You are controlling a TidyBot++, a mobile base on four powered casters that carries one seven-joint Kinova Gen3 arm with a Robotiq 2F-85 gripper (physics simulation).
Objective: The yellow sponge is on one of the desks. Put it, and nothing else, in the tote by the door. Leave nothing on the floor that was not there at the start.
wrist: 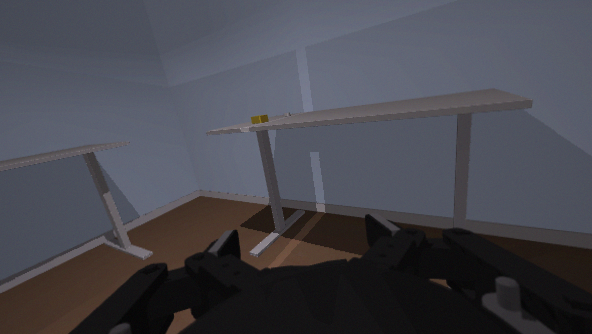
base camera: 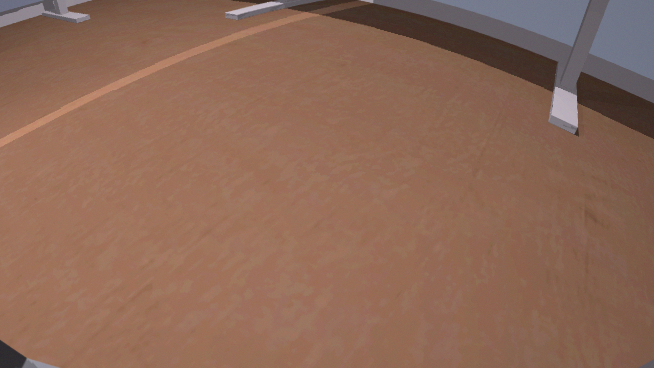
Observation:
In view: the gripper (wrist: 303, 236) and a wall (base camera: 552, 36).
The wall shows as well in the wrist view (wrist: 160, 82).

